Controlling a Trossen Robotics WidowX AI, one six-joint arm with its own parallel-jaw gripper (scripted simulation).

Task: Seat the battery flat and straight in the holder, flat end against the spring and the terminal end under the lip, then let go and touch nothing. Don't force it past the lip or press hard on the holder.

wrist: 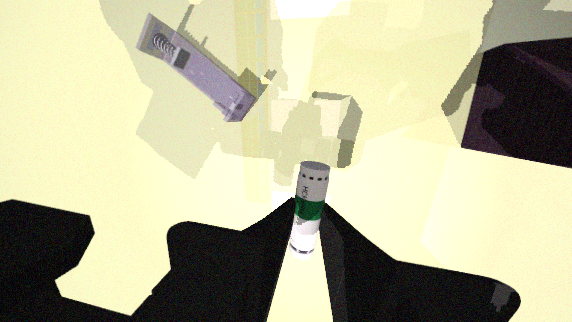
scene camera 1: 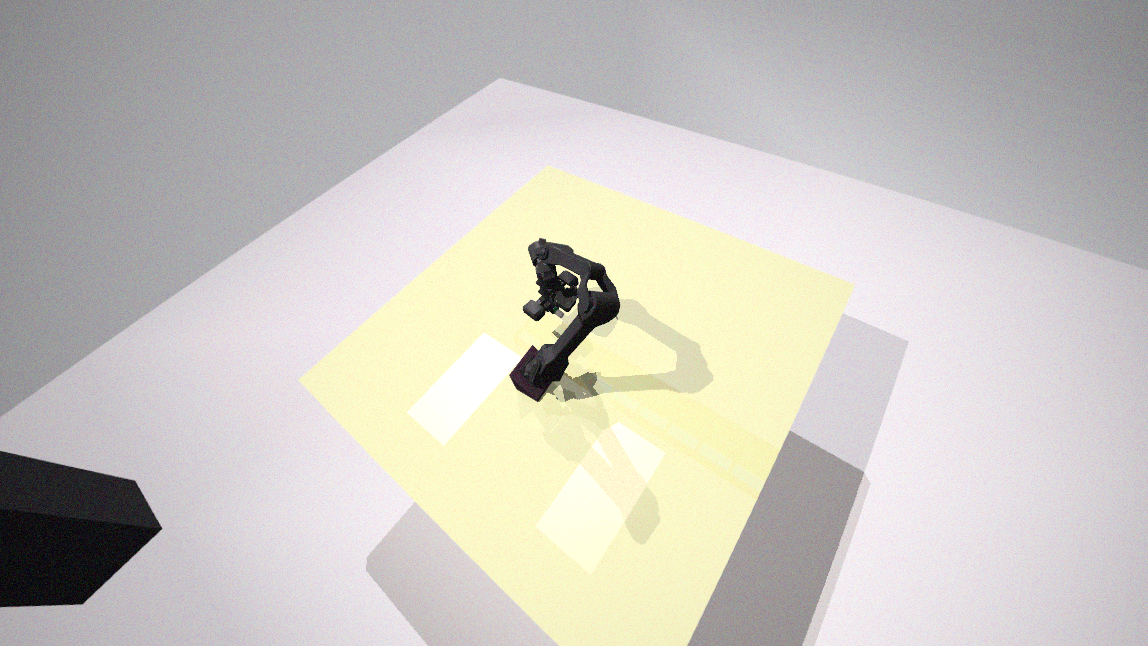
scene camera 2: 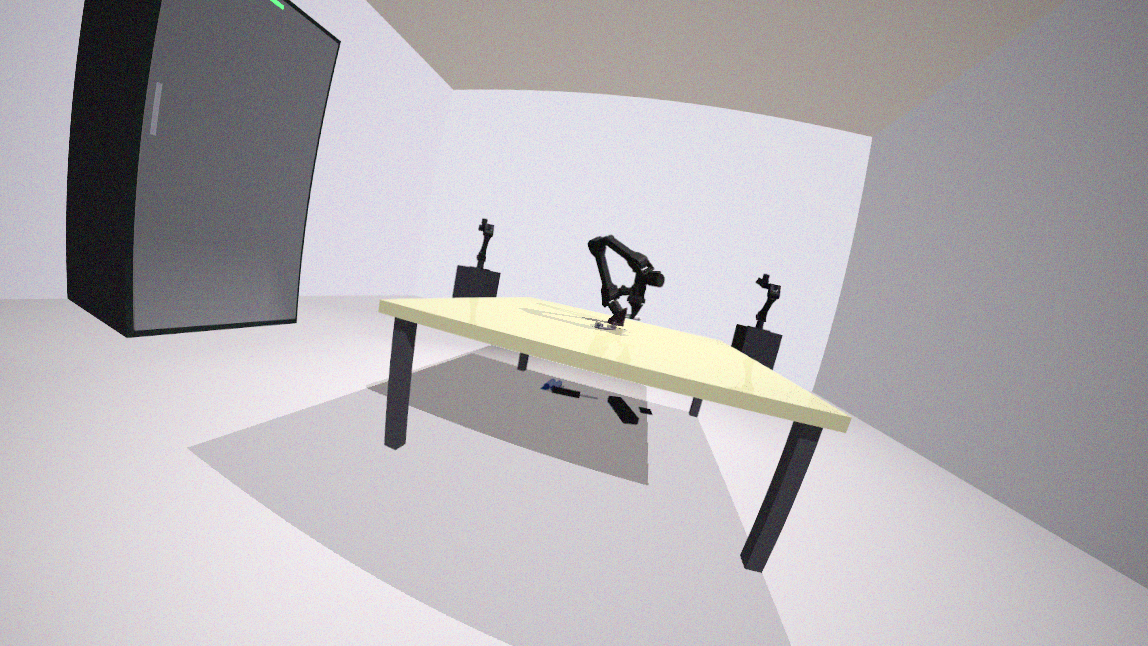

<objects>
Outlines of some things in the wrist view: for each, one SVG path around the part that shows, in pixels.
The gripper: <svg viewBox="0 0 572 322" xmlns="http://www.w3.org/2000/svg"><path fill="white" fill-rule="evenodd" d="M324 204L319 225L319 235L333 322L508 322L520 307L521 298L518 292L510 285L498 279L393 259L393 257L360 233L329 204ZM295 198L289 198L266 217L241 231L193 221L183 221L172 225L167 232L167 246L171 269L151 290L152 295L148 295L131 315L62 297L55 280L79 266L80 260L95 235L90 214L17 199L1 201L0 322L267 322L293 227L296 207Z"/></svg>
A battery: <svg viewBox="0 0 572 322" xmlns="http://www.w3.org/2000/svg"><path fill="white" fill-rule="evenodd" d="M315 161L301 162L295 192L296 207L289 239L289 251L300 260L310 259L314 254L329 184L331 167Z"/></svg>
</objects>
